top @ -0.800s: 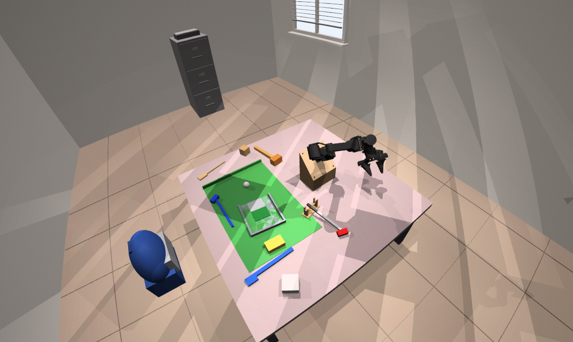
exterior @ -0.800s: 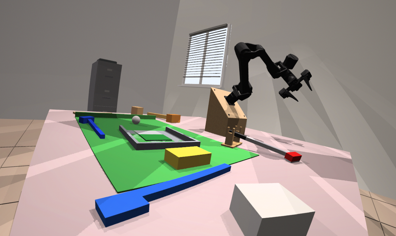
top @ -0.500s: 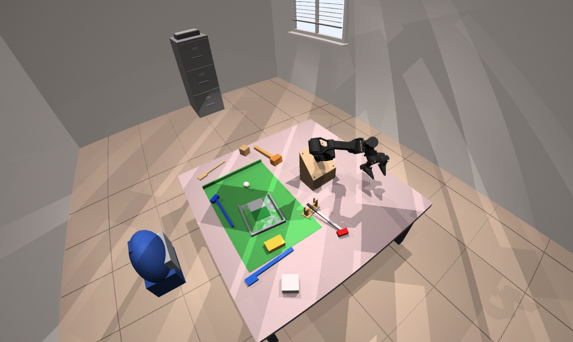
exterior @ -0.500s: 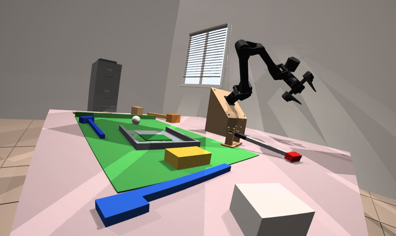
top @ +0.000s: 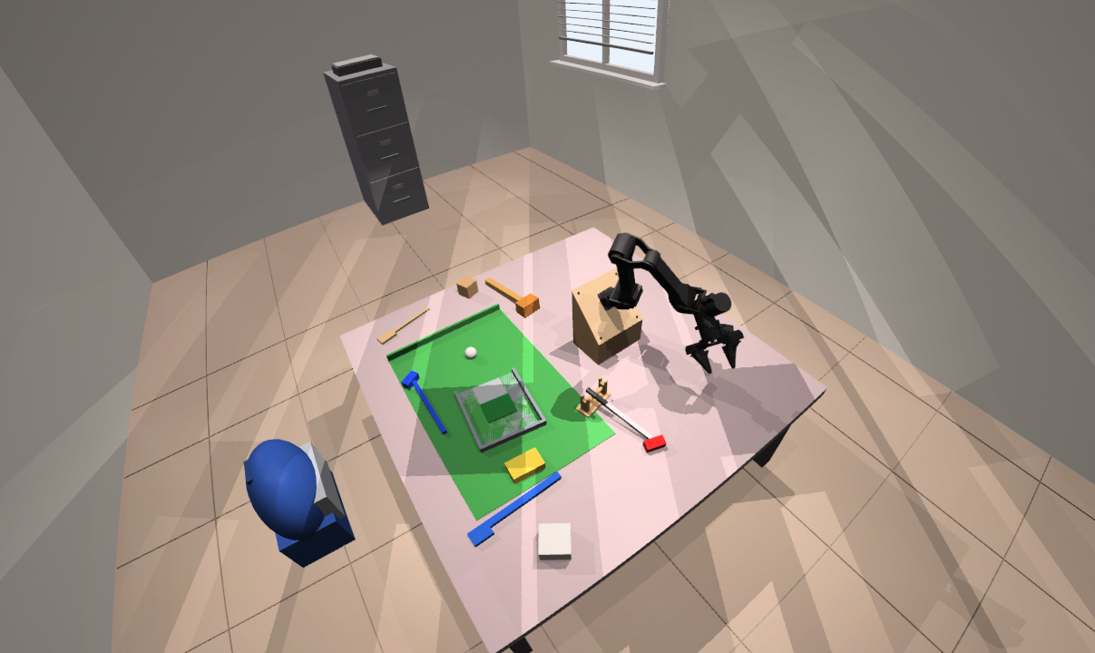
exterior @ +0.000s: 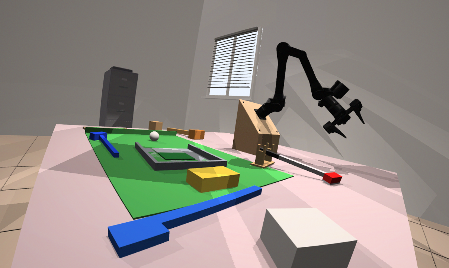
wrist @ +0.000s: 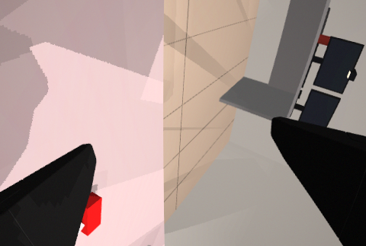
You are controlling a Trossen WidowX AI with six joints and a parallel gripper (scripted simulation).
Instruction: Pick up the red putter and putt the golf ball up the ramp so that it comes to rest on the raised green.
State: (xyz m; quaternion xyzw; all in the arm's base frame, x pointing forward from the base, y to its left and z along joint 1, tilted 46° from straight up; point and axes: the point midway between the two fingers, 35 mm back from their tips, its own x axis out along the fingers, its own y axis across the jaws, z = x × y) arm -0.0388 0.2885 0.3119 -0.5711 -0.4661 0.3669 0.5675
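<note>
The red putter is 250 mm ahead of my gripper tip, 150 mm below it and 130 mm to the right of it. From my gripper tip the other things lie so: white block (650 mm ahead, 150 mm below, 20 mm to the left); then yellow block (570 mm ahead, 210 mm to the right, 160 mm below); then wooden stand (260 mm to the right, 260 mm ahead, 140 mm below).
</note>
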